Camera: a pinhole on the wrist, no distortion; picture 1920 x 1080 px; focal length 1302.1 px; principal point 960.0 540.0 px. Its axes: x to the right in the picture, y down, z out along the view. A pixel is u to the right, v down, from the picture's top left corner.
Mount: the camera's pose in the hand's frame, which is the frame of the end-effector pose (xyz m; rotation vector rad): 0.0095 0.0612 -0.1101 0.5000 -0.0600 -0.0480
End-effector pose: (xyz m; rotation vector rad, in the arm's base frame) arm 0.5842 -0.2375 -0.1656 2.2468 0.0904 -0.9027
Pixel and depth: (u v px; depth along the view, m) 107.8 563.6 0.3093
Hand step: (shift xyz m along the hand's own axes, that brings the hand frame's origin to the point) -0.2136 -0.0693 0.1542
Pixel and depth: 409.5 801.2 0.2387
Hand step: -0.1061 -0.0047 0.1174
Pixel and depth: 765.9 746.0 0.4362
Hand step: -0.0834 -0.0827 0.3021
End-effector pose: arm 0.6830 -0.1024 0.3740 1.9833 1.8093 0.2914
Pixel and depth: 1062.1 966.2 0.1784
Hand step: 0.0129 0.0263 0.0748
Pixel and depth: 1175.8 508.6 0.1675
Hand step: 0.0255 -0.0240 0.0359
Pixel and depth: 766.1 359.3 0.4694
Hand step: -0.0947 -0.2158 0.2666
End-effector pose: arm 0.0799 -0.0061 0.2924 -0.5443 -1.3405 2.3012
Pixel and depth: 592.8 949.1 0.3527
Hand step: -0.1106 -0.0041 0.2475
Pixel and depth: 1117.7 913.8 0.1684
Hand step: 0.0197 0.0219 0.0616
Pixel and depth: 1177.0 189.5 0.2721
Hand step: 0.0336 -0.1357 0.0951
